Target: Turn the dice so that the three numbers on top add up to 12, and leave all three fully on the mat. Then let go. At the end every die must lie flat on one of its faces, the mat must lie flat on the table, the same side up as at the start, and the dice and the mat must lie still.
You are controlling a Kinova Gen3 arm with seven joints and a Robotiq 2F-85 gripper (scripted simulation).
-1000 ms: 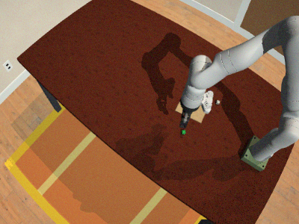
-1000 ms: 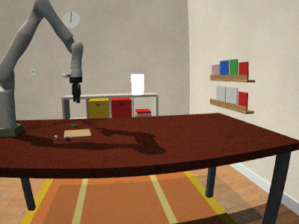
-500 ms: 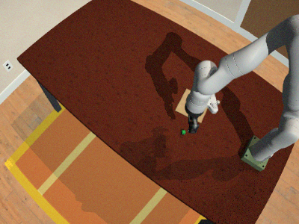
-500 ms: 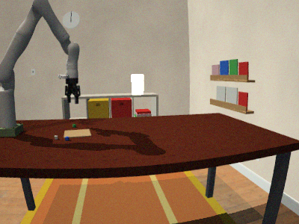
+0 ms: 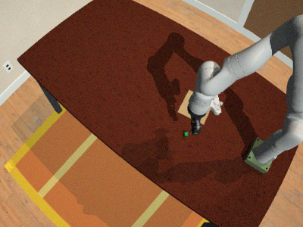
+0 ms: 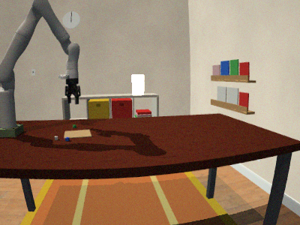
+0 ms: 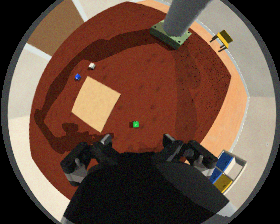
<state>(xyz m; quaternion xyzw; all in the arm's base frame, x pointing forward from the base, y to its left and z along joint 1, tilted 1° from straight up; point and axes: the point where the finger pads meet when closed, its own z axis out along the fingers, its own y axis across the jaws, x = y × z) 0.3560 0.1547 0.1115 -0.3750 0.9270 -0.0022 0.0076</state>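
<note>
Right now the green die is 140 mm below my hand. The rest, counted from my hand: white die: 250 mm to the right, 140 mm below, 30 mm behind; then tan mat: 150 mm to the right, 150 mm below, 50 mm ahead; then blue die: 270 mm to the right, 140 mm below, 30 mm ahead.
</note>
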